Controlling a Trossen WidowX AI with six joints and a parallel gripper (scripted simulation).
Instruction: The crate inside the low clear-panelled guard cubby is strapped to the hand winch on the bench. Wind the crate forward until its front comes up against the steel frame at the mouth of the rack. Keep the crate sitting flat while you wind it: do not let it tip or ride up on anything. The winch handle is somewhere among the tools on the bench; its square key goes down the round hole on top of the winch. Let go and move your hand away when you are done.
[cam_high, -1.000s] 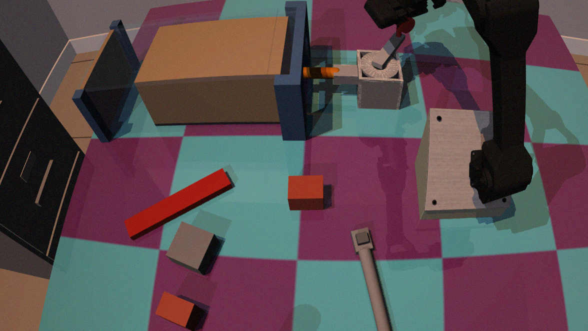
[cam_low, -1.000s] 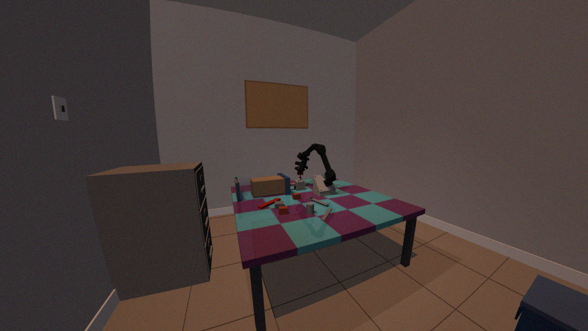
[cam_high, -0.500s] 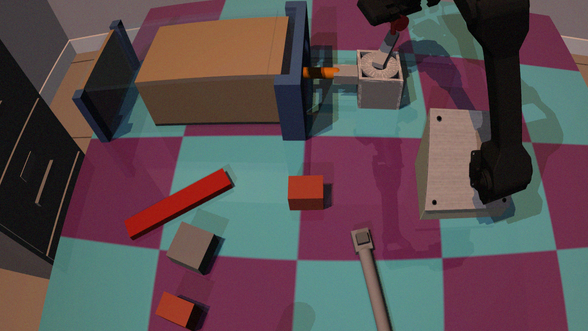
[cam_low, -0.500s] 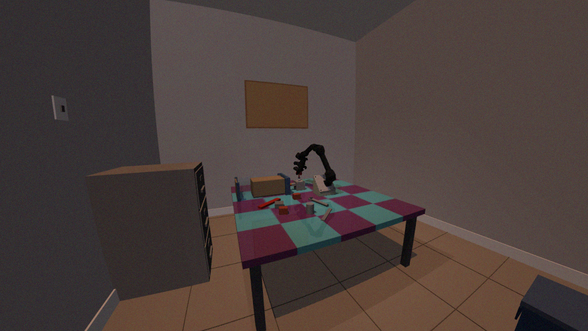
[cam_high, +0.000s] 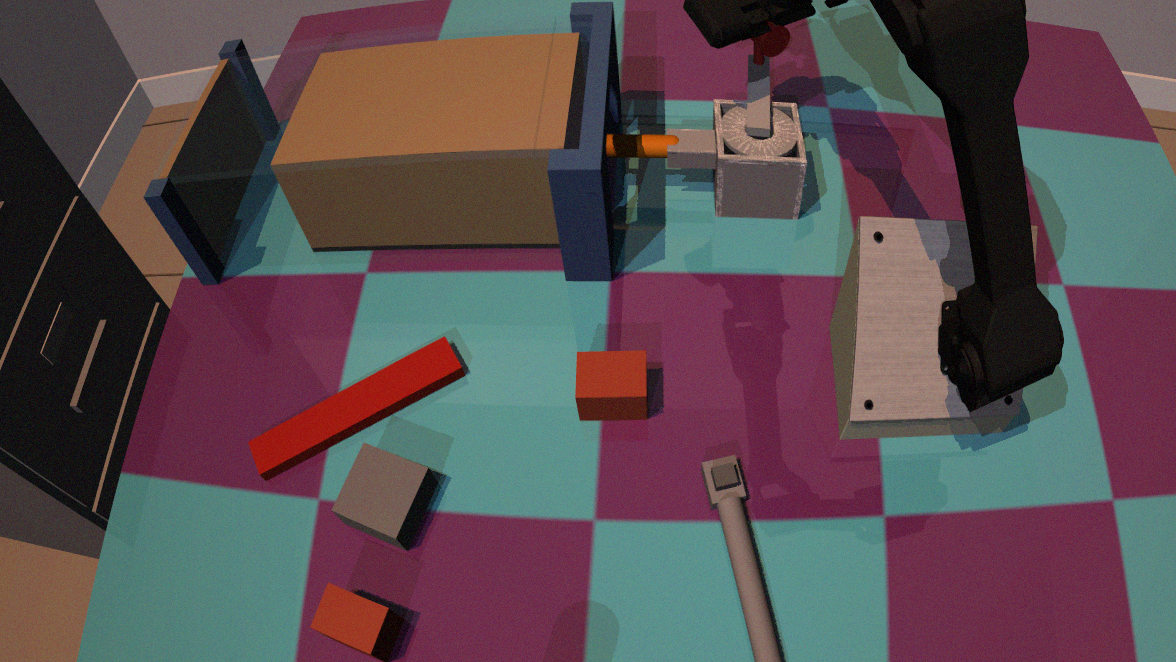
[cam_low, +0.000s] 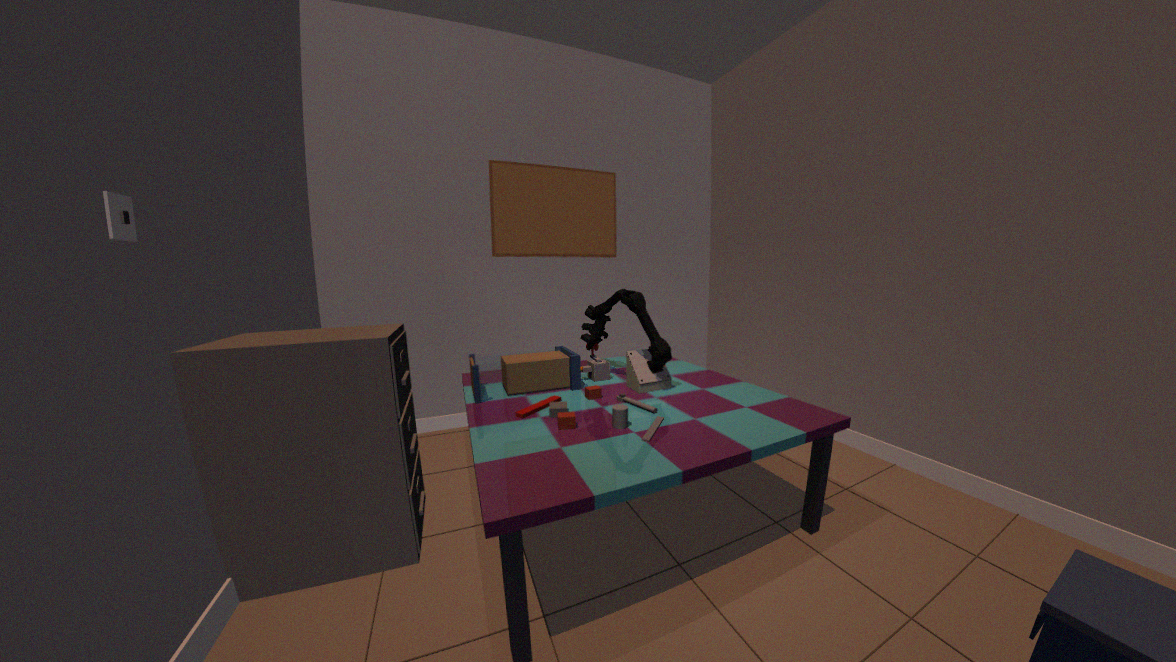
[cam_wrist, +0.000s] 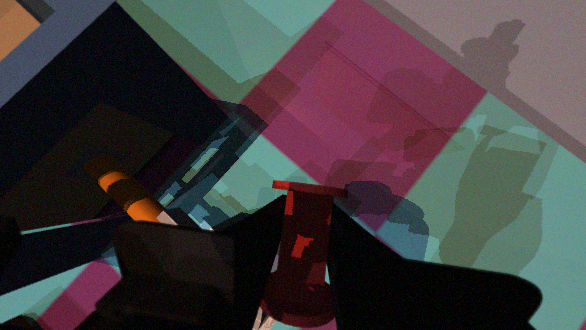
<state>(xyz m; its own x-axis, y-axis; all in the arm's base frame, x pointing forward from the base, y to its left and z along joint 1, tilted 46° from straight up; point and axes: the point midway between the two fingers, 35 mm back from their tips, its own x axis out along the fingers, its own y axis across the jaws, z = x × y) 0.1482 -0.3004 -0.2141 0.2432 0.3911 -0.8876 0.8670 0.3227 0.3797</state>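
My gripper tip is 50 mm to the right of the grey crank handle and 30 mm above it. Round my gripper tip: blue steel frame 170 mm ahead, 100 mm to the left, 20 mm below; red knob 10 mm to the left, 10 mm behind; grey winch 110 mm to the left, 100 mm below, 10 mm behind.
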